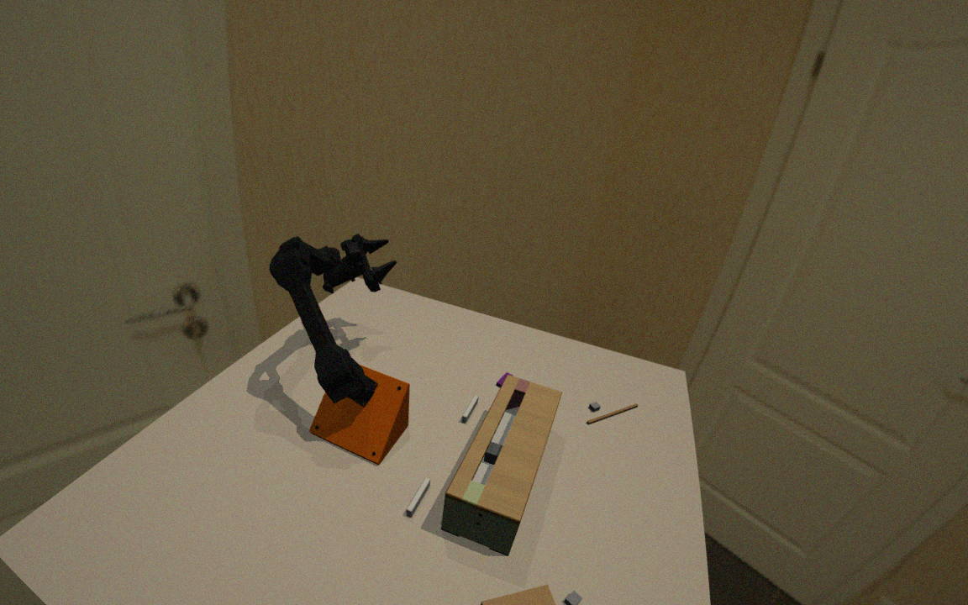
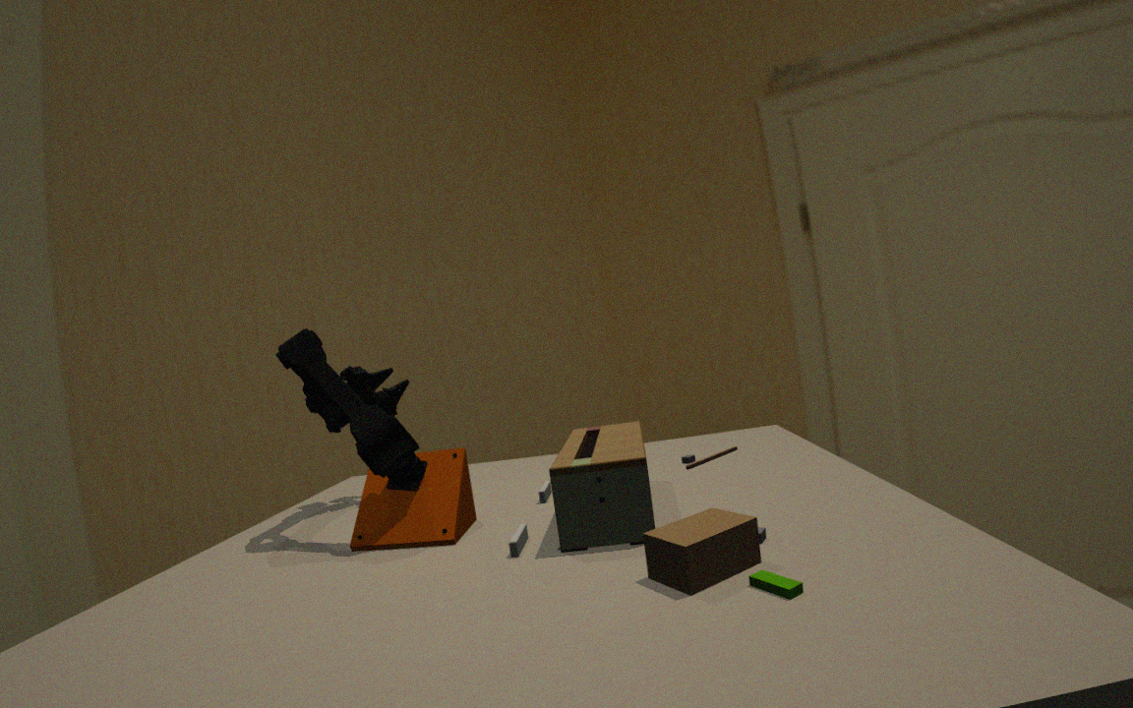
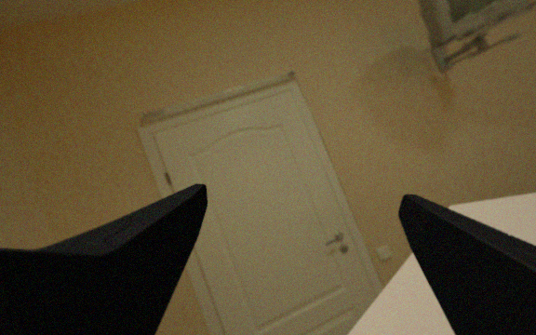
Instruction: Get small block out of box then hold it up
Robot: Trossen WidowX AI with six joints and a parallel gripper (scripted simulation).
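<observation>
The grey block lies 53 cm ahead of my gripper tip, 32 cm to the right of it and 21 cm below it. Also, from my gripper tip: wood-topped box: 51 cm ahead, 29 cm to the right, 23 cm below; then brown box: 72 cm ahead, 58 cm to the right, 27 cm below; then brown stick: 73 cm ahead, 29 cm below, 6 cm to the left.
</observation>
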